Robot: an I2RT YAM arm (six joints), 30 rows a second.
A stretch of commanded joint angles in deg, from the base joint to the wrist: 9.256 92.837 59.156 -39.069 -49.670 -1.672; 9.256 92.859 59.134 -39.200 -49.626 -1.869; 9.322 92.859 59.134 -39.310 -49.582 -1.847; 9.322 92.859 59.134 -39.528 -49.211 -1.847; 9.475 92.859 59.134 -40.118 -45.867 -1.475; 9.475 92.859 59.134 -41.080 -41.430 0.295; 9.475 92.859 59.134 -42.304 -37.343 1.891; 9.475 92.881 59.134 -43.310 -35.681 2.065; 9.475 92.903 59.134 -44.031 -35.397 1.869; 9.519 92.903 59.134 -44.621 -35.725 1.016; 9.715 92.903 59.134 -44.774 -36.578 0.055; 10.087 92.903 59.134 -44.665 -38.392 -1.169; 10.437 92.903 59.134 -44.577 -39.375 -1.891; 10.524 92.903 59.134 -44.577 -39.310 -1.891
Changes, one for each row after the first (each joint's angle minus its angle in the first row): 0.000 0.022 -0.022 -0.131 0.044 -0.197; 0.066 0.022 -0.022 -0.241 0.088 -0.175; 0.066 0.022 -0.022 -0.459 0.459 -0.175; 0.219 0.022 -0.022 -1.049 3.803 0.197; 0.219 0.022 -0.022 -2.011 8.240 1.967; 0.219 0.022 -0.022 -3.235 12.327 3.563; 0.219 0.044 -0.022 -4.241 13.989 3.737; 0.219 0.066 -0.022 -4.962 14.273 3.541; 0.263 0.066 -0.022 -5.552 13.945 2.688; 0.459 0.066 -0.022 -5.705 13.092 1.727; 0.831 0.066 -0.022 -5.596 11.278 0.503; 1.181 0.066 -0.022 -5.508 10.295 -0.219; 1.268 0.066 -0.022 -5.508 10.360 -0.219
